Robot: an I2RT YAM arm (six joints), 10 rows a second.
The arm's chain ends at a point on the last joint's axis. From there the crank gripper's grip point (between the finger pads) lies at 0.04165 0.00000 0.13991 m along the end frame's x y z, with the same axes.
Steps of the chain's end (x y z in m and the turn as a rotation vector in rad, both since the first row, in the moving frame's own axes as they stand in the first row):
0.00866, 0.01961, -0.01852, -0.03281, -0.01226, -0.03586
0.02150, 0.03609, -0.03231, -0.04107, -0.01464, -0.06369
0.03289, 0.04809, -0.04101, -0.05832, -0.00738, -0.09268
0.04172, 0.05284, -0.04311, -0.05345, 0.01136, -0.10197
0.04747, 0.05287, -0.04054, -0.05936, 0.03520, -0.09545
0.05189, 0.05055, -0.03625, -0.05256, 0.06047, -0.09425
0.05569, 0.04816, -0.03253, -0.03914, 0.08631, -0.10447
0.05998, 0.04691, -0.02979, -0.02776, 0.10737, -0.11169
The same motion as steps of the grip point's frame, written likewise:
0.00700, 0.02274, -0.01807, -0.03281, -0.01226, -0.03586
0.01955, 0.03926, -0.03178, -0.04107, -0.01464, -0.06369
0.03206, 0.05244, -0.04083, -0.05832, -0.00738, -0.09268
0.04347, 0.05597, -0.04368, -0.05345, 0.01136, -0.10197
0.05256, 0.05691, -0.04222, -0.05936, 0.03520, -0.09545
0.06041, 0.05351, -0.03911, -0.05256, 0.06047, -0.09425
0.06763, 0.04858, -0.03666, -0.03914, 0.08631, -0.10447
0.07466, 0.04525, -0.03504, -0.02776, 0.10737, -0.11169

